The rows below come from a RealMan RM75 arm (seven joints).
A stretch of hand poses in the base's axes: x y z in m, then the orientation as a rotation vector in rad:
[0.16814, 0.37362, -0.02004, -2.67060, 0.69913, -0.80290]
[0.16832, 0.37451, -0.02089, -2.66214, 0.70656, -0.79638]
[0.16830, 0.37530, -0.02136, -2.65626, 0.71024, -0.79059]
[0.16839, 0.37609, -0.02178, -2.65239, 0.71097, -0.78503]
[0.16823, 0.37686, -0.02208, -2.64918, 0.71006, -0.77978]
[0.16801, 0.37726, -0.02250, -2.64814, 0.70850, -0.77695]
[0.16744, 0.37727, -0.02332, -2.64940, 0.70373, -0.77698]
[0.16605, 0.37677, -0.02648, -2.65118, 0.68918, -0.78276]
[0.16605, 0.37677, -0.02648, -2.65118, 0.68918, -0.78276]
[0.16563, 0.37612, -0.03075, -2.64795, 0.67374, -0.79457]
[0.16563, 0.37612, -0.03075, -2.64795, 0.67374, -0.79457]
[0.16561, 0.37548, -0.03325, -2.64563, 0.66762, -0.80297]
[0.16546, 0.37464, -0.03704, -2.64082, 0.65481, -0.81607]
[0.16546, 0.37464, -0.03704, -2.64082, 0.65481, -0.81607]
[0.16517, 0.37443, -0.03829, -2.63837, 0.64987, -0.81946]
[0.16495, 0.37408, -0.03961, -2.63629, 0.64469, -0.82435]
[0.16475, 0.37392, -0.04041, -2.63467, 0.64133, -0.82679]
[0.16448, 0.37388, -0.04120, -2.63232, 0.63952, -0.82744]
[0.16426, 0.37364, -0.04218, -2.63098, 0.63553, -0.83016]
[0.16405, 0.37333, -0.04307, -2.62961, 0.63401, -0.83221]
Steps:
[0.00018, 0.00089, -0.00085, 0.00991, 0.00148, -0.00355]
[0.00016, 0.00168, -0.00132, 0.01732, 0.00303, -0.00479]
[0.00025, 0.00247, -0.00174, 0.02292, 0.00482, -0.00415]
[0.00009, 0.00324, -0.00204, 0.02784, 0.00646, -0.00245]
[-0.00013, 0.00364, -0.00246, 0.02991, 0.00746, -0.00083]
[-0.00070, 0.00365, -0.00328, 0.02887, 0.00724, 0.00243]
[-0.00209, 0.00315, -0.00644, 0.02521, 0.00248, 0.01157]
[-0.00209, 0.00315, -0.00644, 0.02521, 0.00248, 0.01157]
[-0.00251, 0.00250, -0.01071, 0.02346, -0.00788, 0.02070]
[-0.00251, 0.00250, -0.01071, 0.02346, -0.00788, 0.02070]
[-0.00253, 0.00186, -0.01321, 0.02213, -0.01454, 0.02377]
[-0.00268, 0.00102, -0.01700, 0.02104, -0.02588, 0.03092]
[-0.00268, 0.00102, -0.01700, 0.02104, -0.02588, 0.03092]
[-0.00297, 0.00081, -0.01825, 0.02179, -0.02954, 0.03400]
[-0.00319, 0.00046, -0.01957, 0.02159, -0.03394, 0.03696]
[-0.00339, 0.00030, -0.02037, 0.02199, -0.03649, 0.03903]
[-0.00366, 0.00026, -0.02116, 0.02376, -0.03807, 0.04036]
[-0.00388, 0.00002, -0.02214, 0.02379, -0.04076, 0.04280]
[-0.00409, -0.00029, -0.02303, 0.02412, -0.04271, 0.04362]

